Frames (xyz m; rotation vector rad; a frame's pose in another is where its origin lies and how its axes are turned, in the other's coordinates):
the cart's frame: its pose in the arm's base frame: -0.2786 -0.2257 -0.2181 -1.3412 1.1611 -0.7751
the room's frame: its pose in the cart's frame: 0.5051 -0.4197 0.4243 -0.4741 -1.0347 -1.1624
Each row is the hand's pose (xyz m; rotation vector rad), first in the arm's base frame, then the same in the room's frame.
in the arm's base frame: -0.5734 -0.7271 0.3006 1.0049 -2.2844 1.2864
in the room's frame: -0.7566 -0.4088 -0.4342 -1.2660 1.6561 1.7119
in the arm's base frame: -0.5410 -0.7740 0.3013 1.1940 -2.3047 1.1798
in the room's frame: -0.7351 -0.3623 -0.4590 -1.2116 1.4841 1.7260
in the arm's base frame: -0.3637 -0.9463 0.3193 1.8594 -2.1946 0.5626
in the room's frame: -0.5974 -0.1779 -0.5510 -1.0916 0.7527 1.7233
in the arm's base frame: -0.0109 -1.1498 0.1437 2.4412 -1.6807 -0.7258
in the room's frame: -0.3787 0.2028 -0.4873 -0.8113 -0.3896 1.6125
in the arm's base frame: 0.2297 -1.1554 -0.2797 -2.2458 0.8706 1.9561
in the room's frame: -0.3212 0.5317 -0.1328 -0.3973 -1.4215 1.3688
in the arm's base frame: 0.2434 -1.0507 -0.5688 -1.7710 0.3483 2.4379
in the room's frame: -0.3997 0.6194 0.1515 -0.0954 -1.9664 1.1612
